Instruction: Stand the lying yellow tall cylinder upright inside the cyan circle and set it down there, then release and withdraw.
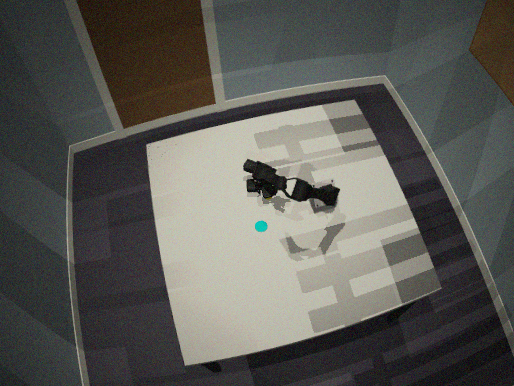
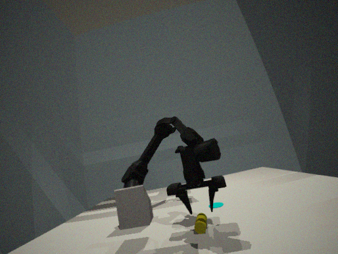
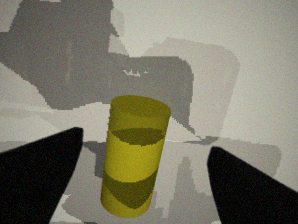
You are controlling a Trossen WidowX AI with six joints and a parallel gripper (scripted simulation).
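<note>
The yellow tall cylinder lies 1 cm behind my gripper tip, 2 cm to the right of it and 2 cm below it. The rest, counted from my gripper tip: cyan circle 8 cm ahead, 14 cm to the left, 4 cm below.
</note>
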